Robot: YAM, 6 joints.
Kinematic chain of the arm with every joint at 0, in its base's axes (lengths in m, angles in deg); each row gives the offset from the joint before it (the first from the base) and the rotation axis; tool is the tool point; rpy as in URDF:
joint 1: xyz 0 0 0.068 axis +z
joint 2: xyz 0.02 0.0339 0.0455 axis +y
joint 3: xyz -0.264 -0.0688 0 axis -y
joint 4: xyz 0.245 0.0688 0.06 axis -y
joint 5: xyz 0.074 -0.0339 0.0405 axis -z
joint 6: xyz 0.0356 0 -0.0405 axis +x
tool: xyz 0 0 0 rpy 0 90 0
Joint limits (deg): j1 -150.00..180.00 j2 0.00..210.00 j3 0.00..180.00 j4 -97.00..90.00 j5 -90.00..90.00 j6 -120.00..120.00
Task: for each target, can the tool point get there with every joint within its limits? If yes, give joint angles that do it. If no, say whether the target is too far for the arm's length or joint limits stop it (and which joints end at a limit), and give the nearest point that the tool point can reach.
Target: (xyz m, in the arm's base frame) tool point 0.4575 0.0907 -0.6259
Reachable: no: too far | nearest point 0.3637 0.0721 -0.3591 | short by 0.283 m
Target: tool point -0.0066 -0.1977 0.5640
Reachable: yes | joints 81.45 24.05 87.75 43.65 39.88 -95.11
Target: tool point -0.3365 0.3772 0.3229
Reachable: yes | joints 135.64 134.18 110.20 75.20 75.18 -12.14
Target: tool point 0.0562 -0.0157 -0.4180
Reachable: no: joint limits stop it (at a limit: joint 2) | nearest point 0.0896 -0.0250 -0.3452 | short by 0.081 m
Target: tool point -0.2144 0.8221 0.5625
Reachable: no: too far | nearest point -0.1439 0.5519 0.4114 | short by 0.317 m
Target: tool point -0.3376 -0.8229 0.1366
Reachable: no: too far | nearest point -0.2450 -0.5973 0.1301 | short by 0.244 m
